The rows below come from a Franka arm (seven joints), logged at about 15 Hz.
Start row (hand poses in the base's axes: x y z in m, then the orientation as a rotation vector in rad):
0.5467, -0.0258, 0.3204, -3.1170, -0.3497, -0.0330
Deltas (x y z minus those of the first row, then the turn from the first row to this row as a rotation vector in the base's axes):
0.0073, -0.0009, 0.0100, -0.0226, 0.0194, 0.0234
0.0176, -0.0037, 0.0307, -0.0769, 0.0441, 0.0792
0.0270, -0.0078, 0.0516, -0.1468, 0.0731, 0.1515
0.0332, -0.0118, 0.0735, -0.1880, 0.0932, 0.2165
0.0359, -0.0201, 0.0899, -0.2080, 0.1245, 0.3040
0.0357, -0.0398, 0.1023, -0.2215, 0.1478, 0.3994
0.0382, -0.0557, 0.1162, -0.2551, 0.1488, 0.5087
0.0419, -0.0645, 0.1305, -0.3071, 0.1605, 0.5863
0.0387, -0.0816, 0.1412, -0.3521, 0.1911, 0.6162
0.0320, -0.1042, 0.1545, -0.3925, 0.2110, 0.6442
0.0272, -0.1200, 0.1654, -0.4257, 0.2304, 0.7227
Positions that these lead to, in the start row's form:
0.5540, -0.0267, 0.3304, 3.1026, 0.3851, -0.0013
0.5643, -0.0295, 0.3511, 3.0401, 0.4646, -0.0486
0.5737, -0.0336, 0.3720, 2.9556, 0.5629, -0.1030
0.5799, -0.0376, 0.3939, 2.8972, 0.6511, -0.1385
0.5826, -0.0459, 0.4103, 2.8486, 0.7735, -0.1872
0.5824, -0.0656, 0.4227, 2.7970, 0.9059, -0.2228
0.5849, -0.0815, 0.4366, 2.7133, 1.0480, -0.2273
0.5886, -0.0903, 0.4509, 2.6235, 1.1359, -0.2485
0.5854, -0.1074, 0.4616, 2.5644, 1.1600, -0.2949
0.5787, -0.1300, 0.4749, 2.5104, 1.1821, -0.3249
0.5739, -0.1458, 0.4858, 2.4323, 1.2695, -0.3525

